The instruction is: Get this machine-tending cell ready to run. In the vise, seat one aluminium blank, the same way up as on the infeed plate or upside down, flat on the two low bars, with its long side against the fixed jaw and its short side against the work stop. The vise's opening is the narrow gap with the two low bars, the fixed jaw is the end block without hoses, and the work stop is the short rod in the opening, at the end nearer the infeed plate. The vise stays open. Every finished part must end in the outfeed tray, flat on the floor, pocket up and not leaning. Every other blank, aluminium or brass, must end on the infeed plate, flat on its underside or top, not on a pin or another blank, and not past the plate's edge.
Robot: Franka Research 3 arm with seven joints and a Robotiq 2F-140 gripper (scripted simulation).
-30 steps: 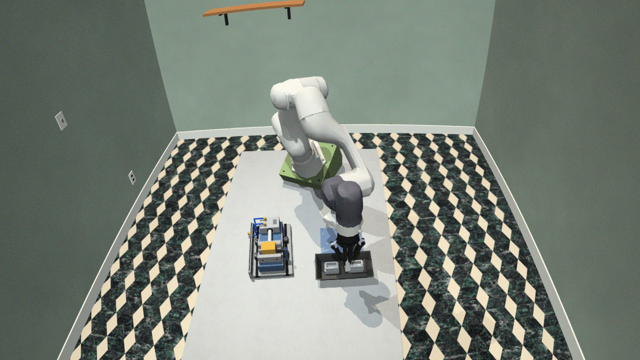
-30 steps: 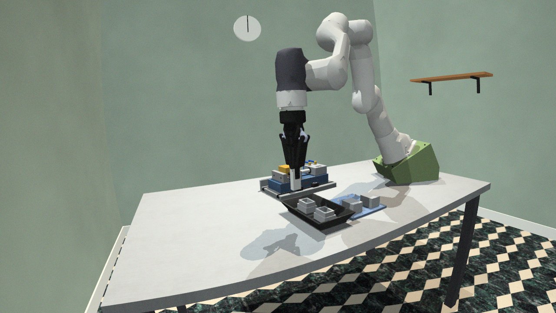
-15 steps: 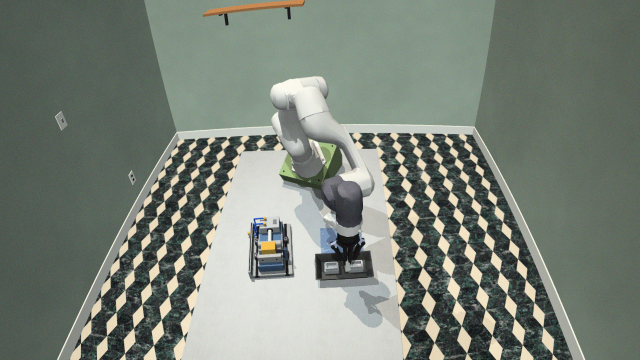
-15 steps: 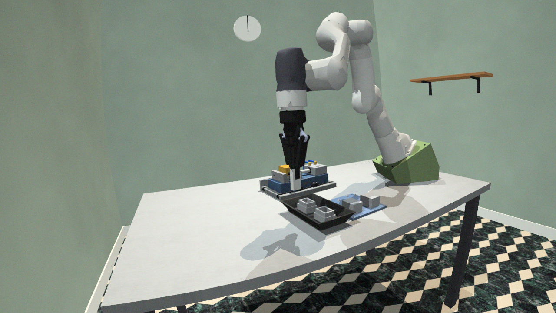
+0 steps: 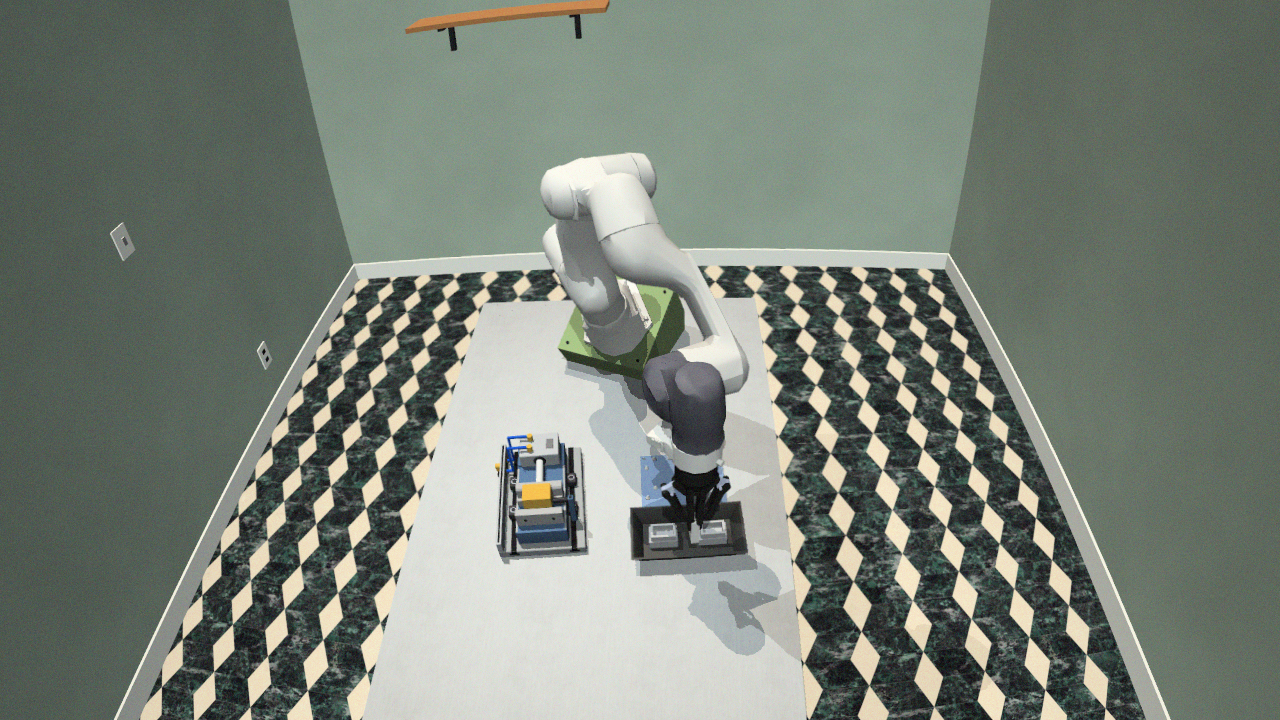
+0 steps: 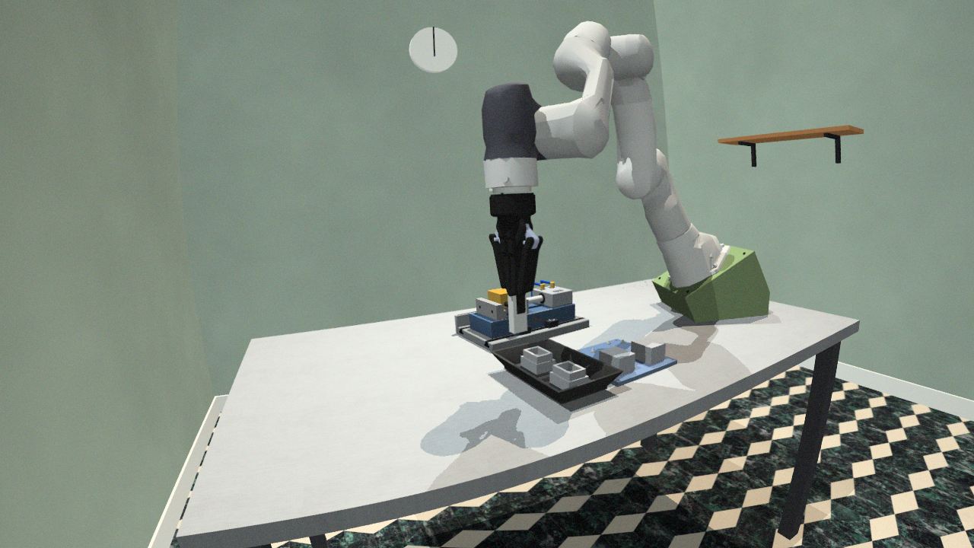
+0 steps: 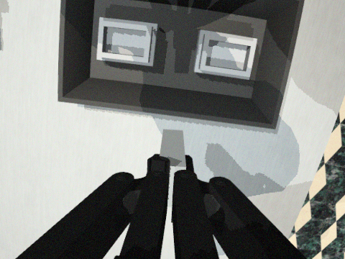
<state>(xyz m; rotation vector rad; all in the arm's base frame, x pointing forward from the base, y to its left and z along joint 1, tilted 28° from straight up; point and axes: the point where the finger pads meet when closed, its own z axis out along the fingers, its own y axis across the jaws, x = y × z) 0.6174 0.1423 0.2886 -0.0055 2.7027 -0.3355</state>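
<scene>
Right now the brass blank is 170 mm behind my hand, 300 mm to the right of it and 50 mm below it. Also, from my hand: aluminium blank 280 mm behind, 70 mm to the left, 120 mm below; blue infeed plate 240 mm behind, 20 mm to the left, 150 mm below; vise 240 mm behind, 300 mm to the right, 110 mm below.
</scene>
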